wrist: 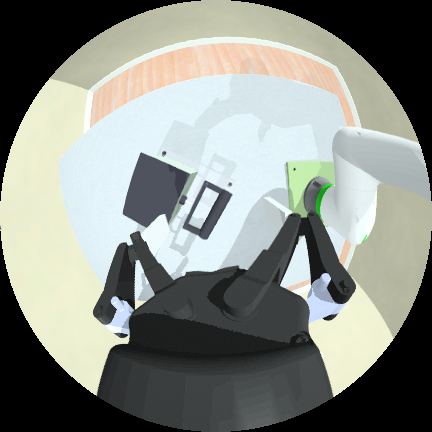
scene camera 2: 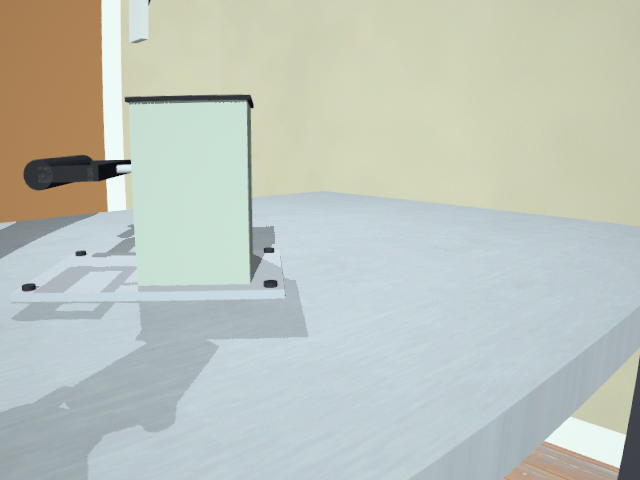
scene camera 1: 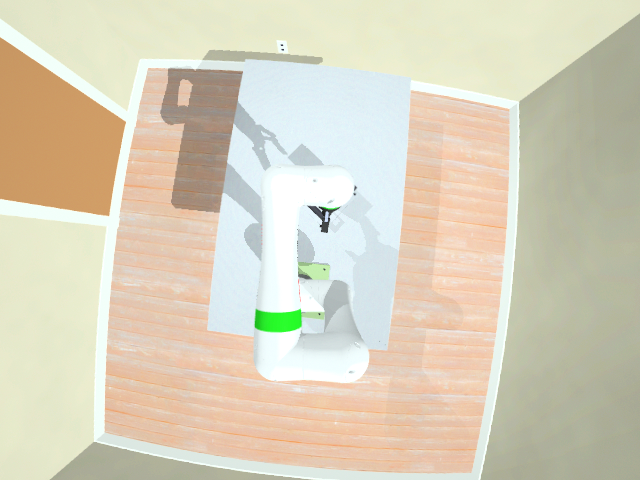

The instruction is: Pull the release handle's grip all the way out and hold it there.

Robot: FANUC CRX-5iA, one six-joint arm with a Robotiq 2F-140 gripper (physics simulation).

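Note:
The release handle's black rectangular grip (scene camera 2: 72,171) (wrist: 218,214) stands out from one side of a pale green housing (scene camera 2: 191,191) with a dark top (wrist: 155,187). In scene camera 2 a short light rod (scene camera 2: 124,168) shows between grip and housing. My gripper (wrist: 214,214) is open and empty, with its fingers wide apart. In scene camera 2 one pale fingertip pad (scene camera 2: 138,23) hangs above the housing's top, apart from it. In scene camera 1 my arm hides the grip and most of the housing.
The housing stands on a pale bolted plate (scene camera 2: 206,295) on the grey table (scene camera 1: 361,113) (scene camera 2: 439,289). My white arm (scene camera 1: 281,248) (wrist: 352,185) reaches over the table from its green base plate (scene camera 1: 317,269) (wrist: 296,182). Walls stand around the wooden floor (scene camera 1: 454,206).

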